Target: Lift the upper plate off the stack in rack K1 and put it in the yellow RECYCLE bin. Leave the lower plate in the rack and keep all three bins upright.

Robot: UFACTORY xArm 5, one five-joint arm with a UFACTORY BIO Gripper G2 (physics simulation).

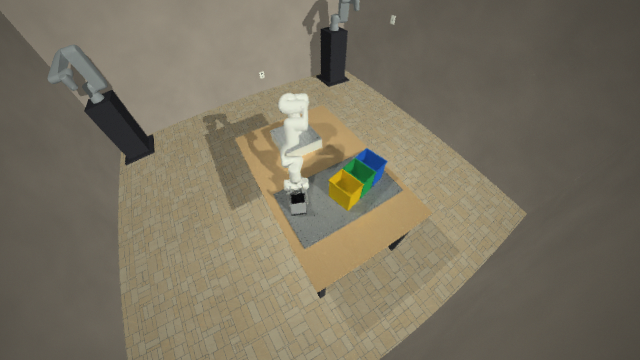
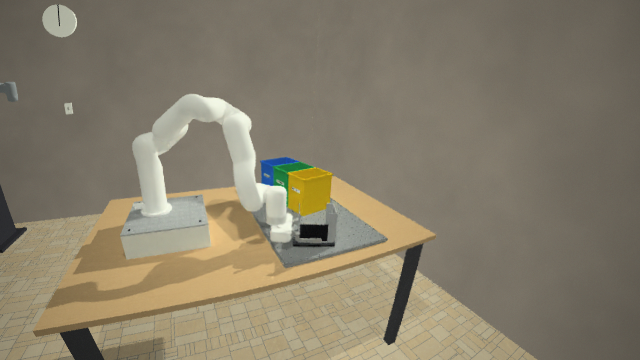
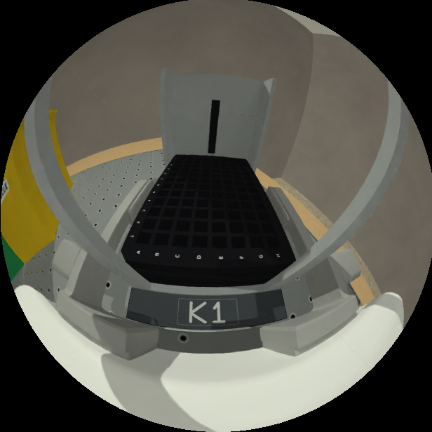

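Pixels of known places: hand, tool point: (image 1: pixel 298 202) (image 2: pixel 314 233); arm's base, link origin: (image 2: pixel 156 210).
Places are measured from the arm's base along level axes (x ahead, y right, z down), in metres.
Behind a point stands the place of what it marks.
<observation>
The grey rack K1 (image 1: pixel 298 207) {x 0.652, y 0.320, z -0.008 m} (image 2: pixel 332 220) {x 0.619, y 0.357, z -0.026 m} (image 3: pixel 187 115) stands upright on the perforated mat and holds the black upper plate (image 1: pixel 298 198) {x 0.567, y 0.278, z 0.040 m} (image 2: pixel 314 231) {x 0.578, y 0.300, z 0.042 m} (image 3: pixel 207 220), which lies flat. The lower plate cannot be told apart beneath it. My gripper (image 1: pixel 298 195) {x 0.584, y 0.292, z 0.054 m} (image 2: pixel 318 234) {x 0.584, y 0.292, z 0.054 m} (image 3: pixel 210 192) is shut on the upper plate, one finger along each long side, inside the rack; the contact itself is hard to see. The yellow bin (image 1: pixel 345 195) {x 0.759, y 0.051, z -0.064 m} (image 2: pixel 312 195) {x 0.681, y 0.070, z -0.007 m} (image 3: pixel 30 200) stands upright beside the rack.
The green bin (image 1: pixel 367 182) {x 0.751, y -0.129, z -0.056 m} (image 2: pixel 280 186) (image 3: pixel 10 260) and the blue bin (image 1: pixel 380 170) {x 0.717, y -0.271, z -0.050 m} (image 2: pixel 267 175) {x 0.555, y -0.224, z -0.028 m} stand upright in a row behind the yellow one. The rack's tall back panel rises beyond the plate, and curved grey side rails flank the gripper.
</observation>
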